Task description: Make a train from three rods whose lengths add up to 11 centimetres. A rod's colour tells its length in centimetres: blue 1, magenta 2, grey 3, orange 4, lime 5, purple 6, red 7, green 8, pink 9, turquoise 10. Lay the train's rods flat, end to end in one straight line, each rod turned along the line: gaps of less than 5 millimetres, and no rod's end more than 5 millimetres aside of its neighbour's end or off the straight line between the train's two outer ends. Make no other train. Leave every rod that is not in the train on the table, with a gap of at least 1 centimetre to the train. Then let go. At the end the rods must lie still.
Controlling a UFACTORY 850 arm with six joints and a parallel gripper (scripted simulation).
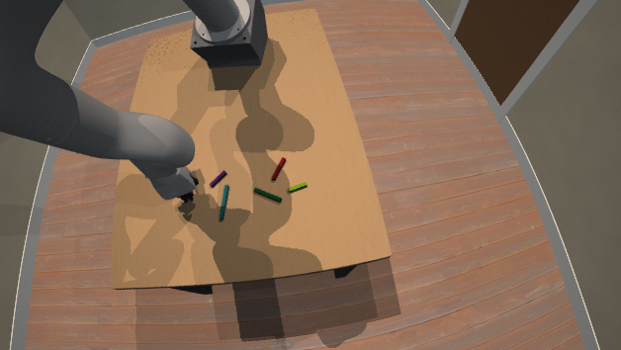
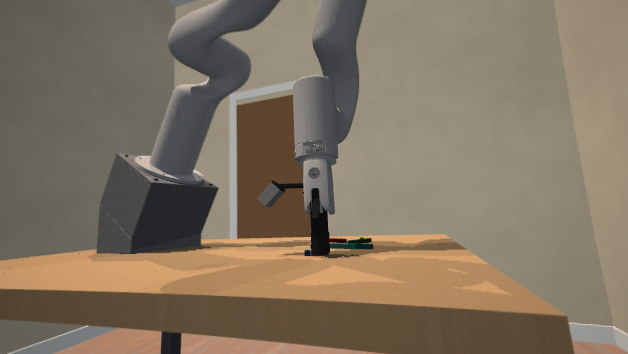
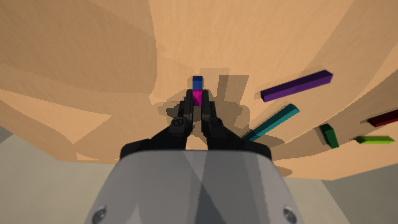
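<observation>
Right now my hand is 1 cm past the magenta rod and 2 cm above it. Also, from my hand: turquoise rod: 2 cm ahead, 11 cm to the left, 2 cm below; small blue rod: 2 cm behind, 1 cm to the right, 2 cm below; purple rod: 5 cm behind, 9 cm to the left, 2 cm below.
</observation>
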